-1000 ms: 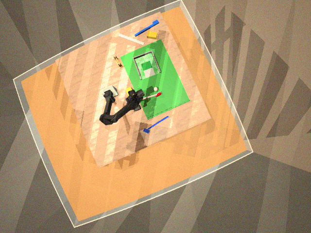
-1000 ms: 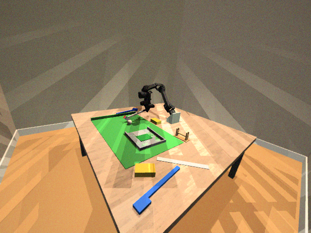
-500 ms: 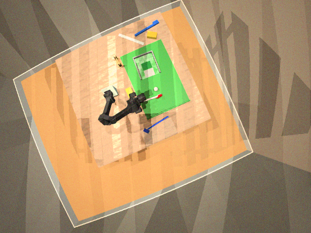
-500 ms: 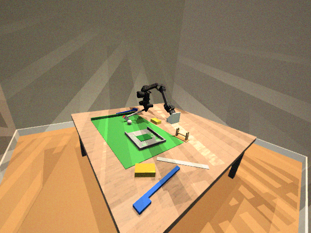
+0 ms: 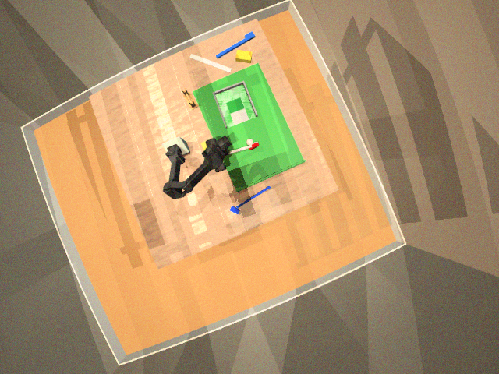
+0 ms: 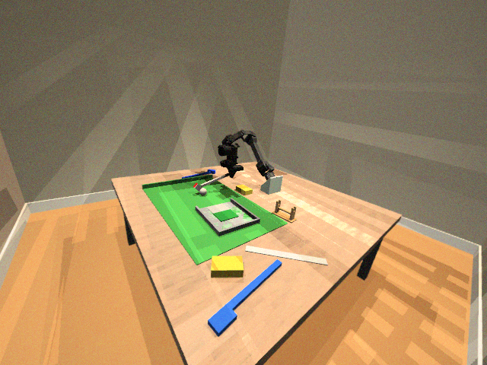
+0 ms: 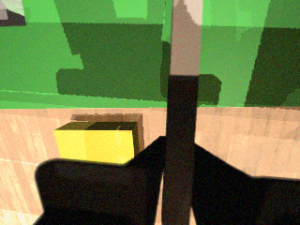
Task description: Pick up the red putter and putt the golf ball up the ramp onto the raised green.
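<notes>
Right now my gripper tip is 120 mm short of the red putter. Also, from my gripper tip: white golf ball (220 mm ahead, 30 mm to the left, 50 mm below); then green mat (250 mm ahead, 140 mm to the left, 70 mm below); then wooden stand (30 mm behind, 440 mm to the left, 40 mm below).
</notes>
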